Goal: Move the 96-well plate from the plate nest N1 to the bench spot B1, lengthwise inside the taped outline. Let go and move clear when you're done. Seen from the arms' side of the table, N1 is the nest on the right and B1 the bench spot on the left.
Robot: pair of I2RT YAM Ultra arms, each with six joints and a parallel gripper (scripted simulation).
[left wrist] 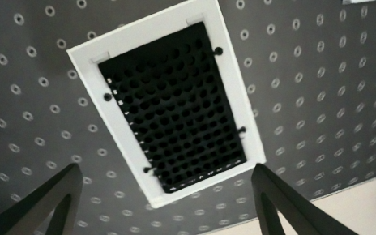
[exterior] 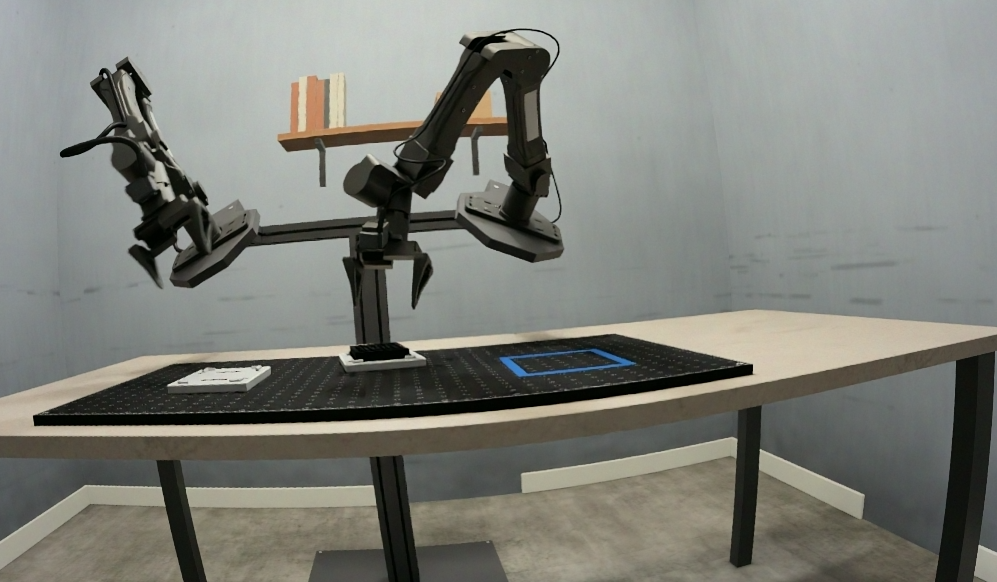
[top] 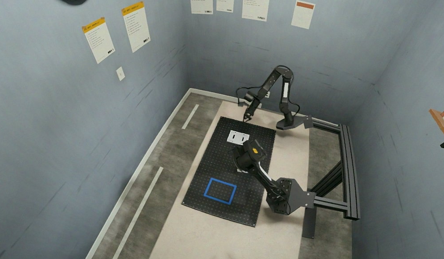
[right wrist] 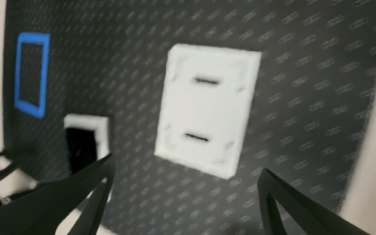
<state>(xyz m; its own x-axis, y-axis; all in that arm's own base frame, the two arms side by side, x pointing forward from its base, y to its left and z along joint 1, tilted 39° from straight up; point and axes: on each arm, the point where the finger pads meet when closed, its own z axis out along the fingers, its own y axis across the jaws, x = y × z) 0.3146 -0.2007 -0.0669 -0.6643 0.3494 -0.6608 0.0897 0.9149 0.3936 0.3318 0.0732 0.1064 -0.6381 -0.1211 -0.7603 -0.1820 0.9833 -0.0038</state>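
The black 96-well plate is 10 mm ahead of my left hand, 20 mm to the right of it and 80 mm below it.
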